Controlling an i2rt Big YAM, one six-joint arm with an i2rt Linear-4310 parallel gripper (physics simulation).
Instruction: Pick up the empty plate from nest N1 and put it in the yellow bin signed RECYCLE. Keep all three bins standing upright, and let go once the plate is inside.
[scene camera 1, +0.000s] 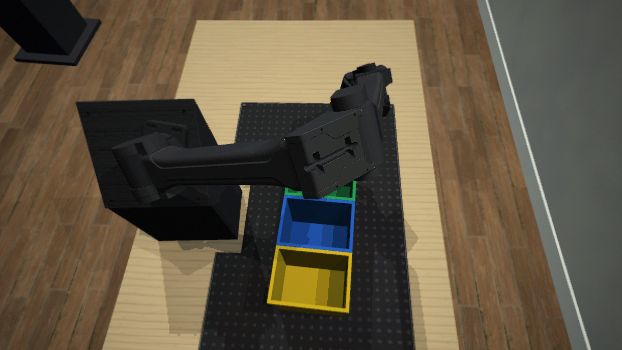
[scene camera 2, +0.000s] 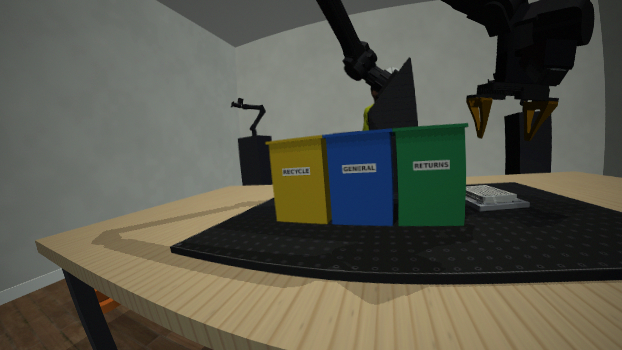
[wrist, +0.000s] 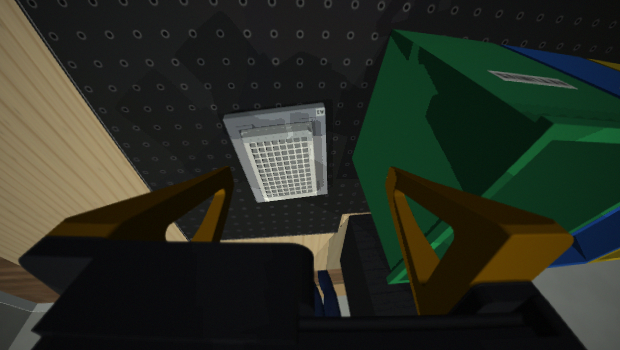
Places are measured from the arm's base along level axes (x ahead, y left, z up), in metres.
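Where they show: gripper, fingertip midpoint: (scene camera 2: 503, 139) (wrist: 309, 175); arm's base, link origin: (scene camera 1: 167, 149) (scene camera 2: 389, 86).
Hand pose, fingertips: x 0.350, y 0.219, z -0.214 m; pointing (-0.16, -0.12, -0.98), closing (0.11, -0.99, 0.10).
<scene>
Each offset is from my fingertips to the top centre of the thing. Level surfaces: height alone.
The white gridded plate @(dx -0.117, dy +0.009, dz -0.123 m) (scene camera 2: 487, 193) (wrist: 285, 167) sits on the grey nest (scene camera 2: 515, 205) (wrist: 323, 150), beside the green bin. The arm hides both in scene camera 1. My gripper (scene camera 2: 505, 137) (wrist: 309, 175) is open and empty. It hangs fingers down, well above the mat near the green bin, with the plate showing between and beyond the fingertips in the wrist view. The yellow RECYCLE bin @(dx -0.026, dy -0.413, dz +0.030 m) (scene camera 1: 309, 285) (scene camera 2: 300, 195) stands upright at the far end of the bin row and looks empty inside.
The blue GENERAL bin @(dx -0.027, dy -0.283, dz +0.030 m) (scene camera 1: 315, 232) (scene camera 2: 360, 197) and green RETURNS bin @(dx -0.028, dy -0.152, dz +0.030 m) (scene camera 2: 431, 200) (wrist: 395, 125) stand upright between the nest and the yellow bin. All stand on the black mat @(dz -0.149 m) (scene camera 1: 235, 300) (scene camera 2: 300, 252). The arm's black pedestal (scene camera 1: 185, 222) stands beside the row.
</scene>
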